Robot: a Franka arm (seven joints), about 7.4 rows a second.
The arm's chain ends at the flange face. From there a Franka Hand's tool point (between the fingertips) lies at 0.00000 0.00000 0.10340 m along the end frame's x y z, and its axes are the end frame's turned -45 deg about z.
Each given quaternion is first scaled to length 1.
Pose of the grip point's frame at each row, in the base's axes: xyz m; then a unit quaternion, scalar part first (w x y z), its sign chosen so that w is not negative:
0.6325, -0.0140, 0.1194, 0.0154, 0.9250, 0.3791, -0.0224
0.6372, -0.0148, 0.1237, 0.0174, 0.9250, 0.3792, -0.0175
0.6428, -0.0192, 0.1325, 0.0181, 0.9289, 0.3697, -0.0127
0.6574, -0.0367, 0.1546, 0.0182, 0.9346, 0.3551, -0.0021
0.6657, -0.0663, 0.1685, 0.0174, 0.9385, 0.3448, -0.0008
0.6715, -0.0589, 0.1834, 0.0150, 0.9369, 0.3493, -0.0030
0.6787, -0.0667, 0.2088, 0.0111, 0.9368, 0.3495, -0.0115
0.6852, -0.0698, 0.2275, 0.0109, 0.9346, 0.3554, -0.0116
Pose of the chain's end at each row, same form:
0.6356, -0.0093, 0.2226, 0.0228, 0.9996, -0.0037, -0.0148
0.6392, -0.0101, 0.2270, 0.0228, 0.9997, -0.0036, -0.0095
0.6439, -0.0148, 0.2358, 0.0216, 0.9997, -0.0139, -0.0048
0.6565, -0.0330, 0.2579, 0.0176, 0.9994, -0.0296, 0.0050
0.6646, -0.0629, 0.2718, 0.0164, 0.9990, -0.0406, 0.0059
0.6710, -0.0558, 0.2868, 0.0150, 0.9992, -0.0358, 0.0030
0.6801, -0.0637, 0.3121, 0.0147, 0.9992, -0.0356, -0.0064
0.6866, -0.0668, 0.3308, 0.0145, 0.9994, -0.0293, -0.0065

